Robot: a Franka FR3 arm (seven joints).
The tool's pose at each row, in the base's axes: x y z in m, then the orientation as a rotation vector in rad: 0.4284, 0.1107, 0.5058, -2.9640, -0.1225, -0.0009; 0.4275, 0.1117, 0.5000, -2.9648, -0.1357, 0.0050; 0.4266, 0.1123, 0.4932, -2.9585, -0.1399, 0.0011; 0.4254, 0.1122, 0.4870, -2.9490, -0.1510, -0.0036; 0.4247, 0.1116, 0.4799, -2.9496, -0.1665, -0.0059; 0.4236, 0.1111, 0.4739, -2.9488, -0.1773, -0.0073; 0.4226, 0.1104, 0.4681, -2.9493, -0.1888, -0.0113; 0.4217, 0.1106, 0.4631, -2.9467, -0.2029, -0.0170; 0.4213, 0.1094, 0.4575, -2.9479, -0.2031, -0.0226; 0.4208, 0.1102, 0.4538, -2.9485, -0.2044, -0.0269; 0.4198, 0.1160, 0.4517, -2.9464, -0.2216, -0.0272; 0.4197, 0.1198, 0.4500, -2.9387, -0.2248, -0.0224; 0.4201, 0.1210, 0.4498, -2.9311, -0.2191, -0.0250
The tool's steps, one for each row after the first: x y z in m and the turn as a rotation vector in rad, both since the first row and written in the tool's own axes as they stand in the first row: -0.0009, 0.0000, 0.0059, -0.0012, -0.0048, -0.0085; -0.0018, 0.0005, 0.0127, 0.0048, -0.0022, -0.0117; -0.0030, 0.0016, 0.0188, 0.0137, 0.0007, -0.0197; -0.0038, 0.0033, 0.0257, 0.0122, 0.0012, -0.0302; -0.0050, 0.0048, 0.0315, 0.0124, 0.0015, -0.0376; -0.0061, 0.0064, 0.0371, 0.0111, 0.0035, -0.0455; -0.0070, 0.0070, 0.0421, 0.0126, 0.0066, -0.0554; -0.0076, 0.0091, 0.0474, 0.0112, 0.0103, -0.0558; -0.0080, 0.0089, 0.0512, 0.0104, 0.0130, -0.0569; -0.0086, 0.0035, 0.0543, 0.0113, 0.0123, -0.0685; -0.0084, 0.0001, 0.0566, 0.0189, 0.0092, -0.0708; -0.0079, -0.0010, 0.0570, 0.0268, 0.0116, -0.0674
